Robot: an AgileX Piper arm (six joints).
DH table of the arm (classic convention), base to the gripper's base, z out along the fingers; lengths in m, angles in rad. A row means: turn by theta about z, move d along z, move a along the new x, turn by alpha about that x. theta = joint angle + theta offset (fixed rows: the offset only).
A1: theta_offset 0; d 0.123; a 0; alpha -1.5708
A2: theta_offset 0.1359; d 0; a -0.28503; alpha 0
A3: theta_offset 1.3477; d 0; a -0.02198; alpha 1.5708
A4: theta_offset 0; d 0.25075; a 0; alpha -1.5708
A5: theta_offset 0; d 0; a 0; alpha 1.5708
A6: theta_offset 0; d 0.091; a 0; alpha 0
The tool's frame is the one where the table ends.
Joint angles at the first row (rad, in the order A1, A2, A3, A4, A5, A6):
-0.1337 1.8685 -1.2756 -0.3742 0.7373 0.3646
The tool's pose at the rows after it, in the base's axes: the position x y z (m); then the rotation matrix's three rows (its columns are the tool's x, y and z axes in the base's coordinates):
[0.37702, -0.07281, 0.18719], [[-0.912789, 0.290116, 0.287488], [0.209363, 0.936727, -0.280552], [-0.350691, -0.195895, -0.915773]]
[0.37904, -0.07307, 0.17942], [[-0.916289, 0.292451, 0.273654], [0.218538, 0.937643, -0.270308], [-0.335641, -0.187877, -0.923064]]
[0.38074, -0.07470, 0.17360], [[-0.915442, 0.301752, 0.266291], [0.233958, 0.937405, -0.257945], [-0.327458, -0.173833, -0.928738]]
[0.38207, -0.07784, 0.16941], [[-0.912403, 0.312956, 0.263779], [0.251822, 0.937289, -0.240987], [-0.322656, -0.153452, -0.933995]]
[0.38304, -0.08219, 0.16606], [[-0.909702, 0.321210, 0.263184], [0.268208, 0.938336, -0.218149], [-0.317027, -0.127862, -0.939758]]
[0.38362, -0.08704, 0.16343], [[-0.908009, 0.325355, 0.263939], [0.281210, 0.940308, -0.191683], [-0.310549, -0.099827, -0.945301]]
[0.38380, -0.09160, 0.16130], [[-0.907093, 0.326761, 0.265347], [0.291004, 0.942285, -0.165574], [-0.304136, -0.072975, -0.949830]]
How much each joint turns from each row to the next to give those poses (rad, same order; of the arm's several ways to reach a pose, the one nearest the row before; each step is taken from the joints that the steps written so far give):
-0.0002 0.0266 -0.0021 0.0091 -0.0014 -0.0003
-0.0021 0.0217 -0.0026 0.0123 -0.0047 -0.0019
-0.0067 0.0169 -0.0035 0.0182 -0.0076 -0.0034
-0.0122 0.0130 -0.0044 0.0285 -0.0093 -0.0142
-0.0170 0.0110 -0.0053 0.0410 -0.0088 -0.0305
-0.0193 0.0091 -0.0054 0.0488 -0.0069 -0.0429
-0.0185 0.0073 -0.0043 0.0486 -0.0047 -0.0455

